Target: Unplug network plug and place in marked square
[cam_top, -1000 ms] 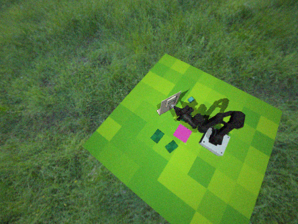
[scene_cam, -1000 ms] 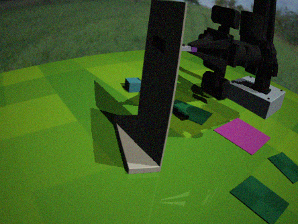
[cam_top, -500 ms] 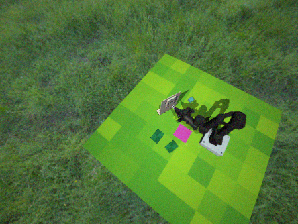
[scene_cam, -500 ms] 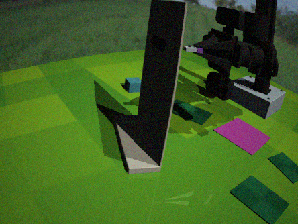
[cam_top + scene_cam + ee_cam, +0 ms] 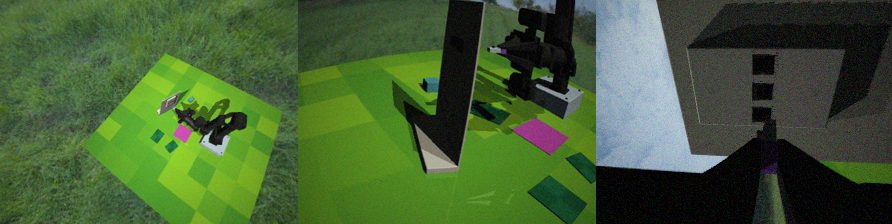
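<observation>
The magenta marked square is 180 mm below my gripper tip, 140 mm behind it and 90 mm to the left of it. Also, from my gripper tip: upright panel: 70 mm below, 70 mm ahead, 40 mm to the right.
</observation>
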